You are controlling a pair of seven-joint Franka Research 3 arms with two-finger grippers.
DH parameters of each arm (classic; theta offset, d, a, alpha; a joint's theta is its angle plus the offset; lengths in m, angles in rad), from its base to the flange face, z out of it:
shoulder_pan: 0 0.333 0 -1.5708
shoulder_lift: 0 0 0 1.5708
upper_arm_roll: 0 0.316 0.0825 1.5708
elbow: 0 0 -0.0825 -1.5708
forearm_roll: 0 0.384 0 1.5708
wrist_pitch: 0 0 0.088 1.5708
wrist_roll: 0 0.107 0 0
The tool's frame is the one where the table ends.
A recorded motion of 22 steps. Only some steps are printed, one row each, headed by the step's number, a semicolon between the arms.
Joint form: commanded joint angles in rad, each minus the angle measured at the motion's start. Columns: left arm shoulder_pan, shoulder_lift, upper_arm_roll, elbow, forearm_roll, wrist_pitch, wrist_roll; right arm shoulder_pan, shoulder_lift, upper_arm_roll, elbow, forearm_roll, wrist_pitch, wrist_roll.
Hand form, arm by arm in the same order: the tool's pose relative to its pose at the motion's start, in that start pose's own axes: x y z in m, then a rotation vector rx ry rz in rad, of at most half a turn. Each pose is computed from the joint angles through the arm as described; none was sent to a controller.
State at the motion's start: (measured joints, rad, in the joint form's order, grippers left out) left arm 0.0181 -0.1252 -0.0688 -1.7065 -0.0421 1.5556 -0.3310; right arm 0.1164 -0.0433 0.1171 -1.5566 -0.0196 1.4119 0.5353
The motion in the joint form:
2: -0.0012 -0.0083 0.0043 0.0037 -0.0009 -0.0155 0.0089; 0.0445 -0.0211 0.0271 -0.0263 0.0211 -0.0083 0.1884
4: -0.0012 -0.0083 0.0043 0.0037 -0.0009 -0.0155 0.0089; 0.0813 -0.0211 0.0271 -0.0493 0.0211 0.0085 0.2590
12: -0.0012 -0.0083 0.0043 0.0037 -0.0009 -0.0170 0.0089; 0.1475 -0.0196 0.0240 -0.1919 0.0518 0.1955 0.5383
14: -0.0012 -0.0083 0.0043 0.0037 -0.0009 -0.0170 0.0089; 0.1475 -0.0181 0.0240 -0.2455 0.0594 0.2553 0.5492
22: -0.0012 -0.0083 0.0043 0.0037 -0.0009 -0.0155 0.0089; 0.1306 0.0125 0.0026 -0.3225 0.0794 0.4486 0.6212
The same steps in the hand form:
2: -0.0035 -0.0025 -0.0046 0.0002 -0.0035 0.0063; -0.0286 -0.0303 0.0018 -0.0003 -0.0155 0.1144
4: -0.0035 -0.0025 -0.0046 0.0002 -0.0035 0.0063; -0.0379 -0.0472 0.0105 -0.0077 -0.0172 0.1484
12: -0.0037 -0.0026 -0.0045 0.0006 -0.0049 0.0063; -0.0450 -0.0879 0.0608 0.0390 -0.0074 0.3659
14: -0.0037 -0.0026 -0.0045 0.0006 -0.0049 0.0063; -0.0418 -0.0914 0.0817 0.0475 -0.0107 0.3792
22: -0.0035 -0.0025 -0.0046 0.0002 -0.0035 0.0063; -0.0111 -0.0895 0.1165 0.1330 0.0194 0.4988

